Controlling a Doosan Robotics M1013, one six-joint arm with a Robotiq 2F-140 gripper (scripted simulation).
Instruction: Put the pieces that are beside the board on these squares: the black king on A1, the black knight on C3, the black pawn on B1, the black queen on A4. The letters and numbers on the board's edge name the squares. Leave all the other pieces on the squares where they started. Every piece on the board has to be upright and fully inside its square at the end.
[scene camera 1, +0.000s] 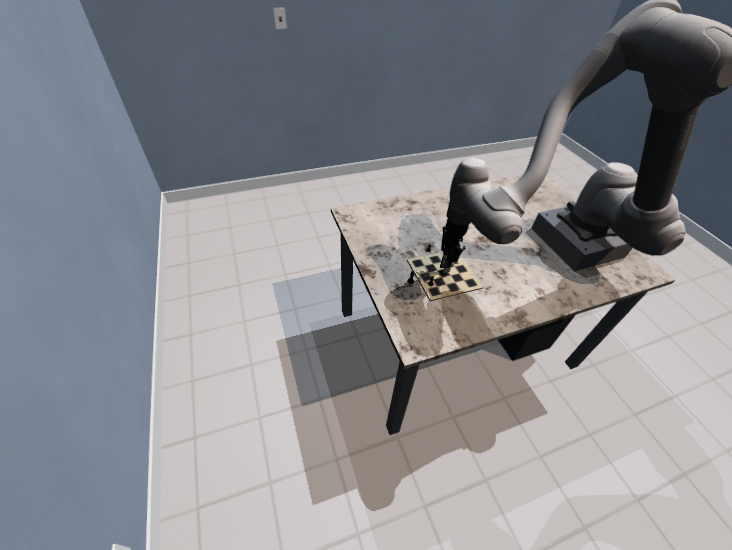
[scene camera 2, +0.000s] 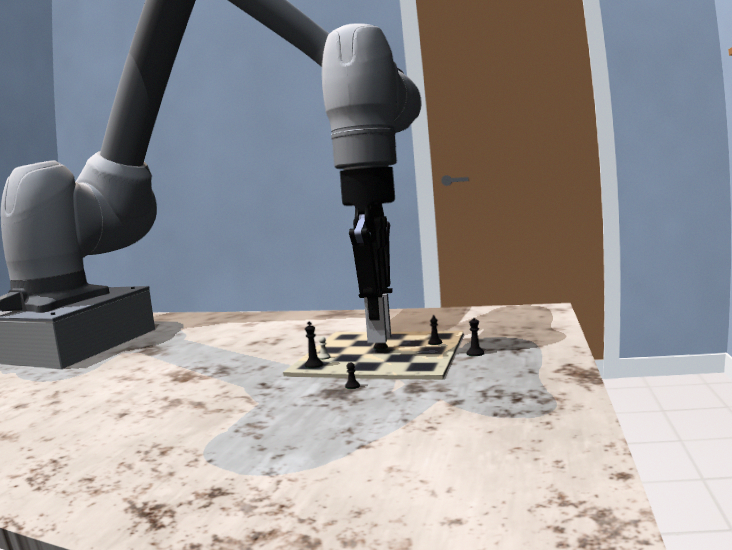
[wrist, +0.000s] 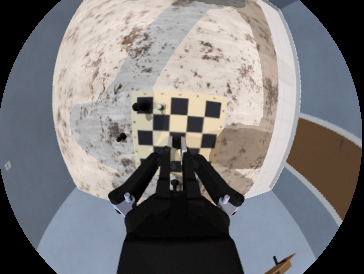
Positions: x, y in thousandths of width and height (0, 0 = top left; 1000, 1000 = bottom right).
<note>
In view: my gripper (scene camera 2: 518, 617) and a small chessboard (wrist: 551, 432).
My gripper shows as well in scene camera 1 (scene camera 1: 607, 490) and in the wrist view (wrist: 485, 520).
</note>
